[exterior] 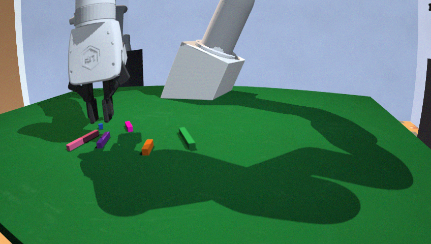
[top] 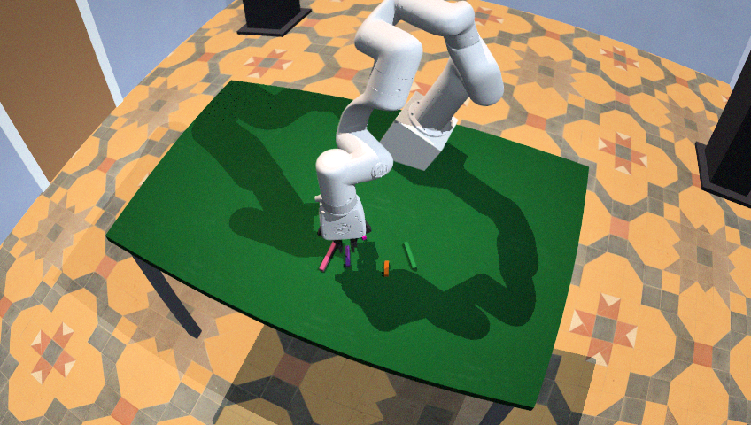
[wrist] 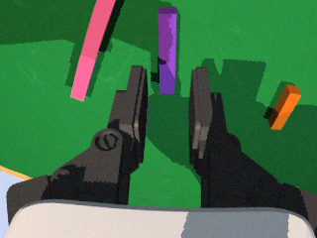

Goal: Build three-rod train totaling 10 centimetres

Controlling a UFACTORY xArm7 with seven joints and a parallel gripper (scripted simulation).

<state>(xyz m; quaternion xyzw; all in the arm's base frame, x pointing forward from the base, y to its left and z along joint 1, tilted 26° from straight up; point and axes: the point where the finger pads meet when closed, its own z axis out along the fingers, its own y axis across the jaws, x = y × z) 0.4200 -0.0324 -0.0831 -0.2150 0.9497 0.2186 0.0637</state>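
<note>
Right now the purple rod is 5 cm below my hand. From my hand the other things lie so: pink rod: 2 cm ahead, 5 cm to the right, 5 cm below; then magenta rod: 9 cm behind, 1 cm to the right, 5 cm below; then blue rod: 6 cm behind, 7 cm to the right, 5 cm below.
</note>
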